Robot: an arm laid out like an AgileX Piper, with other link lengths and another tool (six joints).
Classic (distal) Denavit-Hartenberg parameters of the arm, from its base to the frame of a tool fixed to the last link. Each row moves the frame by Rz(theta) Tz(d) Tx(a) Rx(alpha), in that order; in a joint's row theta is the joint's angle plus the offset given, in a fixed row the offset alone. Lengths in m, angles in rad.
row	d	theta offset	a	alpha
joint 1	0.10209	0	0	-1.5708
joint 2	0	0.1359	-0.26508	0
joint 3	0	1.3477	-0.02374	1.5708
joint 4	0.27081	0	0	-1.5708
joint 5	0	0	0	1.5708
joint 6	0.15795	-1.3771	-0.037	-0.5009
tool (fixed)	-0.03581	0	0	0
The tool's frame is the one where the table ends.
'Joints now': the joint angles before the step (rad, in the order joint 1, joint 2, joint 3, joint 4, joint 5, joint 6). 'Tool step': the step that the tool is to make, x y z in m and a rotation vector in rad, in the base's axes. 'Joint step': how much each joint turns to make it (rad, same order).
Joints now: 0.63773, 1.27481, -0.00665, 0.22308, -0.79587, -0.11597
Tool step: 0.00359, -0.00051, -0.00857, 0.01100, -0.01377, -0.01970
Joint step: -0.00003, 0.12983, 0.00000, -0.00383, -0.14510, 0.03508
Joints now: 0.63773, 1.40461, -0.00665, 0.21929, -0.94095, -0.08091
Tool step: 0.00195, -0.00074, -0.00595, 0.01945, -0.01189, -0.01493
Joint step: -0.00005, 0.10345, 0.00001, -0.00416, -0.12053, 0.03799
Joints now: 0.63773, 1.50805, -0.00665, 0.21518, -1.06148, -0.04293
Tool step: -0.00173, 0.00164, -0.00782, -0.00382, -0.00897, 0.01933
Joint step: -0.00002, 0.09882, -0.00001, -0.02737, -0.10291, 0.01627
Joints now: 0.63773, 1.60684, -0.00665, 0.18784, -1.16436, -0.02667
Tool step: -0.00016, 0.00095, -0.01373, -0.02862, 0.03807, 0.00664
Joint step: 0.00002, 0.09121, -0.01006, -0.00905, -0.03300, 0.00638
